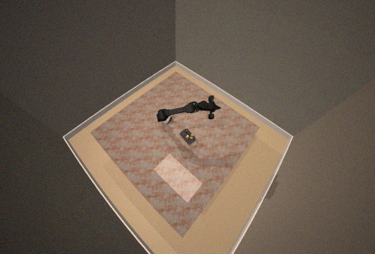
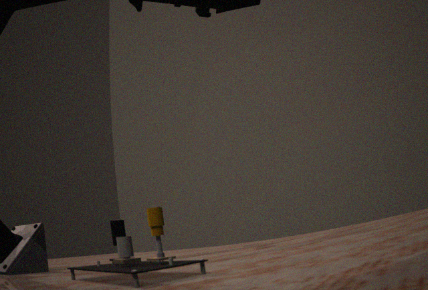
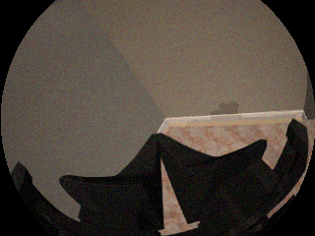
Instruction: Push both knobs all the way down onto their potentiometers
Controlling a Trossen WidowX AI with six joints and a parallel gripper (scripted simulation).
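Right now my gripper tip is 360 mm above the black knob, 230 mm to the left of it and 140 mm past it. The rest, counted from my gripper tip: yellow knob: 350 mm below, 220 mm to the right, 70 mm behind.
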